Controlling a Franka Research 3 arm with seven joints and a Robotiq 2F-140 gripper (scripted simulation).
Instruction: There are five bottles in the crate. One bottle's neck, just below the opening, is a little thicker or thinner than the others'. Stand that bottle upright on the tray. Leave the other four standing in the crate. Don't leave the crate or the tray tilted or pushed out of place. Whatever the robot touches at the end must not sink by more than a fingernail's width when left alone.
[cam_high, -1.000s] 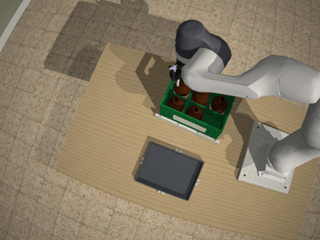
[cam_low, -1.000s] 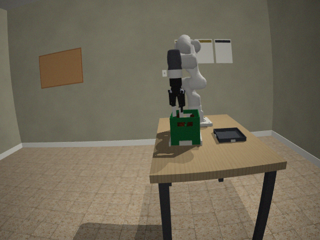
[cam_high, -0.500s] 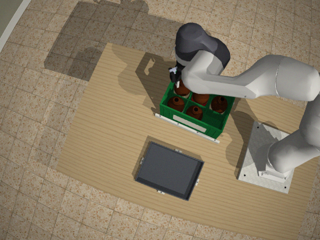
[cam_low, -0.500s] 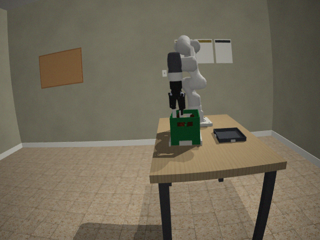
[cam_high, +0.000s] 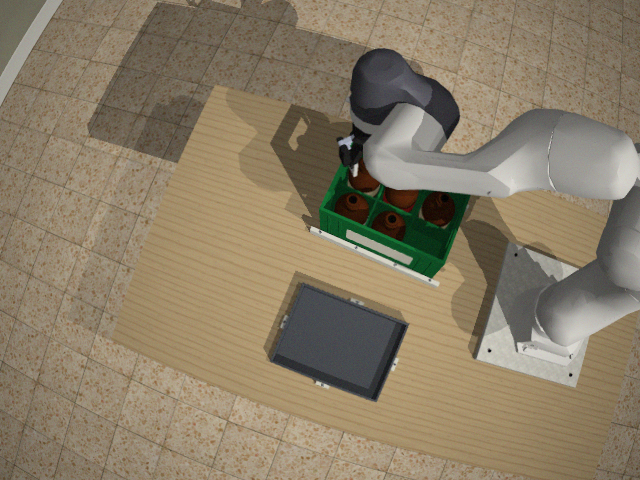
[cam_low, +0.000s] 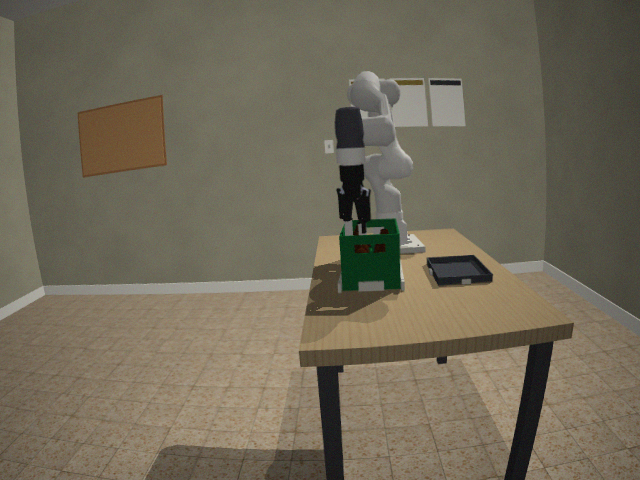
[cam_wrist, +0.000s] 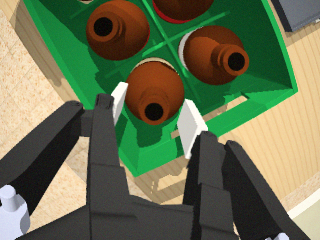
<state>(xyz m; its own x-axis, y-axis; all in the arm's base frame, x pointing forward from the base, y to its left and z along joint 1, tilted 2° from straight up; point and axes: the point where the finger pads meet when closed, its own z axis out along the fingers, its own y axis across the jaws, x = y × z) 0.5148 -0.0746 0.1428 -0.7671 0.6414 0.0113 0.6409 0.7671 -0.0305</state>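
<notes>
Now: the green crate 90 mm behind my hand, 40 mm to the left of it and 90 mm below it. From my hand the other things lie so: glass bottle (100 mm behind, 80 mm to the left, 90 mm below); then dark grey tray (130 mm behind, 340 mm to the left, 160 mm below).
</notes>
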